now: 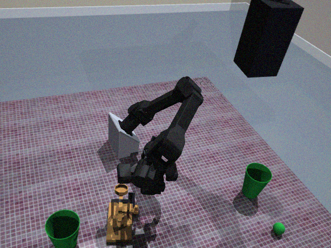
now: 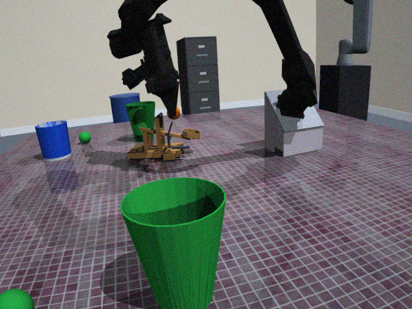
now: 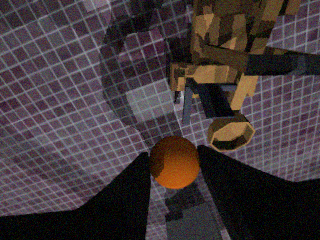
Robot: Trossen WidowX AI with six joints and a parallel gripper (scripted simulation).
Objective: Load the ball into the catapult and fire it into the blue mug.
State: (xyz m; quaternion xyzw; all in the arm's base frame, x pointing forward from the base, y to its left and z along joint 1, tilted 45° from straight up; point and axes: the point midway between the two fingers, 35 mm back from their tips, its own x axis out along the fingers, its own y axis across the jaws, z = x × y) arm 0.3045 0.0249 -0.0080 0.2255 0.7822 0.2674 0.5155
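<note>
Right now the catapult is 60 mm to the right of my gripper tip, 60 mm below it and 20 mm ahead of it. The rest, counted from my gripper tip: blue mug (350 mm ahead, 160 mm to the right, 90 mm below); then orange ball (10 mm above).
</note>
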